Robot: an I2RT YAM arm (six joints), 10 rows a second.
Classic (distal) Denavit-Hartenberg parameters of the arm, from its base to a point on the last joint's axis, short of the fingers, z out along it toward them. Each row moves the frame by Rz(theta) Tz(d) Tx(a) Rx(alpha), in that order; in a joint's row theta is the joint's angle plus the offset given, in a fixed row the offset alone. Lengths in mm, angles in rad.
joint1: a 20; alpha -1.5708; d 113.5; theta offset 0
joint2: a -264; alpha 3.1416; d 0; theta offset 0
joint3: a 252.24; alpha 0; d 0; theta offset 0.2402
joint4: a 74; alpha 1.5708; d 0; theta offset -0.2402
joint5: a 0; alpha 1.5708; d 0; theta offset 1.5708
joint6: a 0; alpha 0; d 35.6; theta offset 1.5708
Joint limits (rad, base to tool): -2.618..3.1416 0..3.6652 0..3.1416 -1.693..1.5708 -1.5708..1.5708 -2.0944..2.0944
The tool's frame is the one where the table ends.
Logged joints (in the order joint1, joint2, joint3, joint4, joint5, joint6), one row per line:
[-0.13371, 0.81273, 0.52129, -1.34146, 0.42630, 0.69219]
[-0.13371, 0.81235, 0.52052, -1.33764, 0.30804, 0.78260]
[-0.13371, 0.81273, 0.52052, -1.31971, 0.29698, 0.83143]
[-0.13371, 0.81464, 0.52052, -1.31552, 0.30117, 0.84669]
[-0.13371, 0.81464, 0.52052, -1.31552, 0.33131, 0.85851]
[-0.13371, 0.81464, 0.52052, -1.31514, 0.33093, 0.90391]
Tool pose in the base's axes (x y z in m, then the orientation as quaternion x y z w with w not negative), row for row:
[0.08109, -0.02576, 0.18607, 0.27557, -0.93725, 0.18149, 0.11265]
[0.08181, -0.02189, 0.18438, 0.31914, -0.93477, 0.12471, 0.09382]
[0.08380, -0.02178, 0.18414, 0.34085, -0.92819, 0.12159, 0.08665]
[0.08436, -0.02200, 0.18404, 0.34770, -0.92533, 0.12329, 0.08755]
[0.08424, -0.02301, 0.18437, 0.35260, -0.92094, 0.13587, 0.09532]
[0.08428, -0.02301, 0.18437, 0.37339, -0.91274, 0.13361, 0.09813]
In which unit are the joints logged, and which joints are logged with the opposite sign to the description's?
The joints are logged in radians. Opposite sign: joint6.
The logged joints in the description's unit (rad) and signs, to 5 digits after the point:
[-0.13371, 0.81273, 0.52129, -1.34146, 0.42630, -0.69219]
[-0.13371, 0.81235, 0.52052, -1.33764, 0.30804, -0.78260]
[-0.13371, 0.81273, 0.52052, -1.31971, 0.29698, -0.83143]
[-0.13371, 0.81464, 0.52052, -1.31552, 0.30117, -0.84669]
[-0.13371, 0.81464, 0.52052, -1.31552, 0.33131, -0.85851]
[-0.13371, 0.81464, 0.52052, -1.31514, 0.33093, -0.90391]

